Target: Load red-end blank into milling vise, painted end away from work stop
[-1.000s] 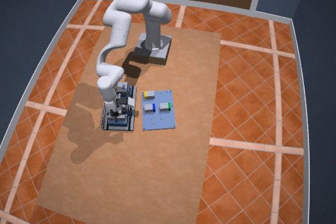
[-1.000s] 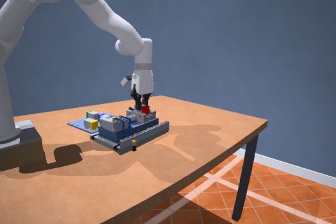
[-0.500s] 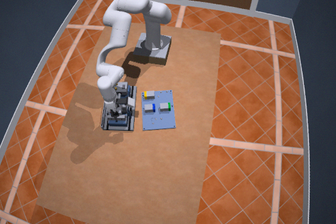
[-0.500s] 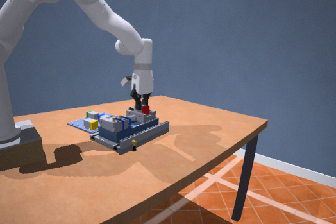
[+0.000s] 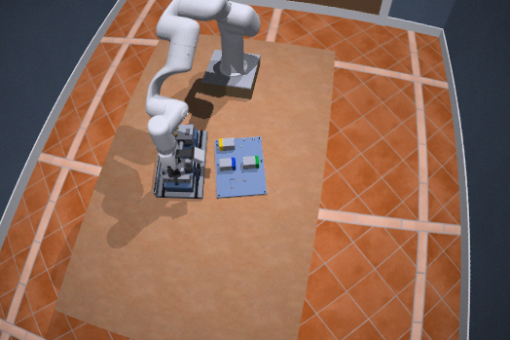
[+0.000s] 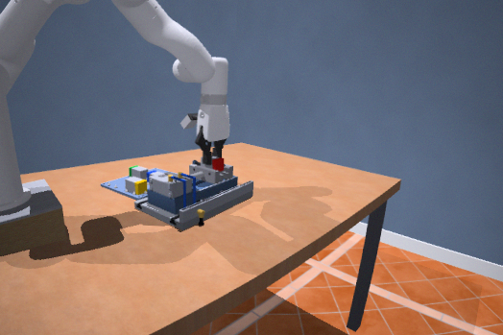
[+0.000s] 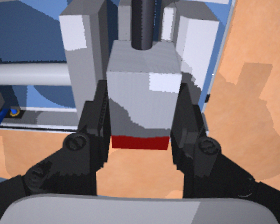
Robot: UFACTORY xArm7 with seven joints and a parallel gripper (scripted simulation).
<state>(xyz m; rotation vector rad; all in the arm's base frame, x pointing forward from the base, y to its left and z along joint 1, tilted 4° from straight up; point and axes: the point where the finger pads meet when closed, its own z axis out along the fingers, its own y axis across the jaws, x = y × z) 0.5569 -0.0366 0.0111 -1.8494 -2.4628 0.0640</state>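
Right now the red-ended blank is 20 mm below my hand. Also, from my hand: hosed block 160 mm behind, 50 mm to the right, 50 mm below; then work stop rod 10 mm behind, 40 mm to the left, 30 mm below; then grey end block 30 mm behind, 10 mm to the right, 50 mm below.
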